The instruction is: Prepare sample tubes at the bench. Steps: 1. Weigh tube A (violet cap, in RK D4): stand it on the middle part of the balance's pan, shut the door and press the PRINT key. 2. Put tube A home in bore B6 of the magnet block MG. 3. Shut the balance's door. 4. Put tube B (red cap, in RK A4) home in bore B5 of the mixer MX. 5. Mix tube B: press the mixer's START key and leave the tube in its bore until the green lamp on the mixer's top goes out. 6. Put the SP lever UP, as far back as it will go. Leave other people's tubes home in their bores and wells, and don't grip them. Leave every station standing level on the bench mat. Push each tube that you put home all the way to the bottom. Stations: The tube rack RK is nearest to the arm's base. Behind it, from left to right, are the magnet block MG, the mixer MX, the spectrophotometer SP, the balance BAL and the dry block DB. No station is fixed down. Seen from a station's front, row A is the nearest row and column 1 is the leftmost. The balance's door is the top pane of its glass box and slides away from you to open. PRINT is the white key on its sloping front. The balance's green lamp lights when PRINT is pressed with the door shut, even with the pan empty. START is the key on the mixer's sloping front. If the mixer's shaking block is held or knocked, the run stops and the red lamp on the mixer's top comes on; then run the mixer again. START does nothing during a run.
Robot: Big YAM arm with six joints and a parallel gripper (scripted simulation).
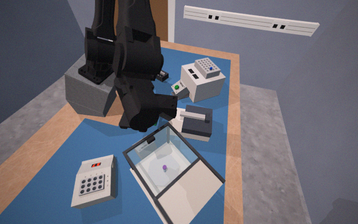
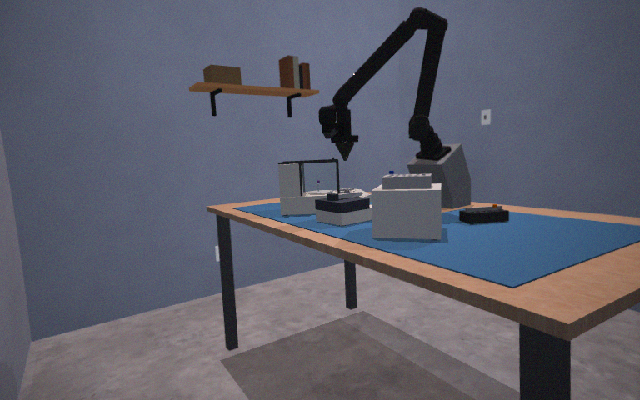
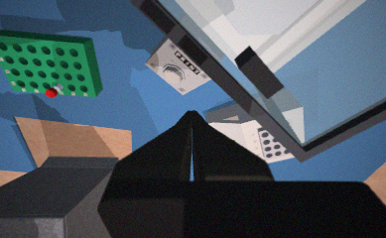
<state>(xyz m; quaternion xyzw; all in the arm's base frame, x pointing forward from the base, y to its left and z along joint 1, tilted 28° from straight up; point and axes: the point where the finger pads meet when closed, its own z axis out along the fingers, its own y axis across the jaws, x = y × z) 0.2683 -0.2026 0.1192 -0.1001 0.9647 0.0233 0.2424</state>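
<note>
Right now my hand is 140 mm above the white print key, 30 mm past it and 20 mm to the right of it. From my hand the other things lie so: dry block DB (180 mm below, 150 mm to the right, 130 mm behind); SP lever (210 mm to the left, 130 mm ahead, 120 mm below); balance door (70 mm ahead, 40 mm to the right).
</note>
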